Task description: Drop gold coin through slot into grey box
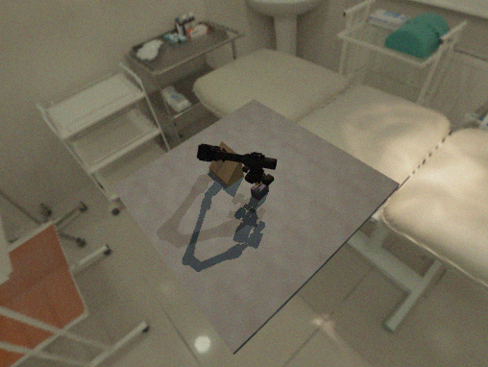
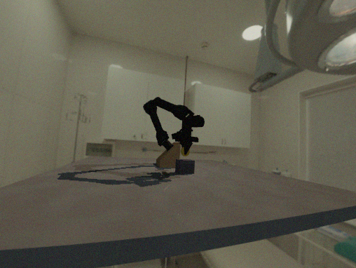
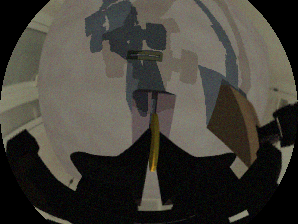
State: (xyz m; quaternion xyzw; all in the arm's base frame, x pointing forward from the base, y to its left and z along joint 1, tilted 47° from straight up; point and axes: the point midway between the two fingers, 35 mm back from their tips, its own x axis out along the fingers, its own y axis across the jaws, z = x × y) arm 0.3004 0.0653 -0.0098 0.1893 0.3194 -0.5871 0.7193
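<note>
Now: gripper tip 2 cm below the gold coin.
</note>
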